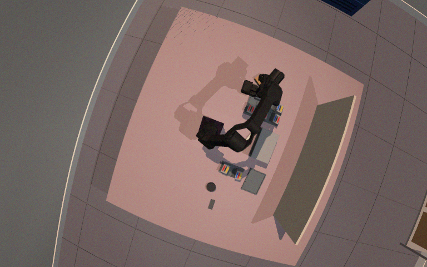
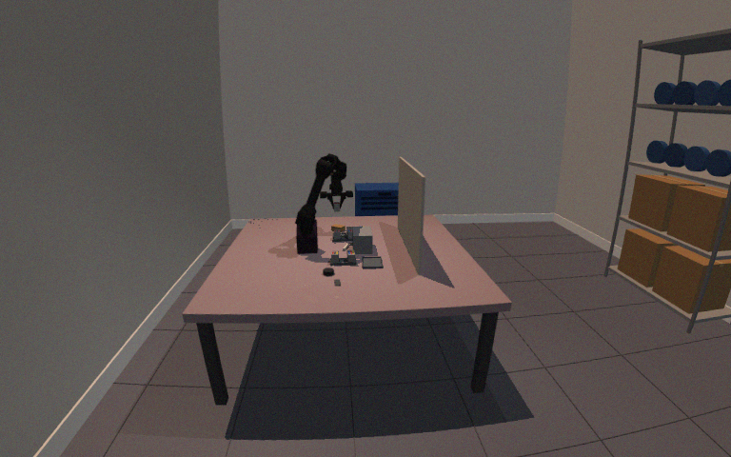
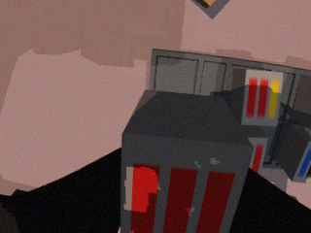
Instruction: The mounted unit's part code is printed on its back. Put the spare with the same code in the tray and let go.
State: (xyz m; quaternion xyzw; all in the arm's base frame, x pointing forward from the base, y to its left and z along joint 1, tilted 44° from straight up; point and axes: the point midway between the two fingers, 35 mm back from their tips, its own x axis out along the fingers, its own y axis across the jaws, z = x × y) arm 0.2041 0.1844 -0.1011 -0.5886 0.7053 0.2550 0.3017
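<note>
The grey tray is 44 cm to the right of my gripper tip, 16 cm below it and 10 cm ahead of it. Round my gripper tip: tall upright board: 34 cm ahead, 27 cm to the right, 6 cm above.
</note>
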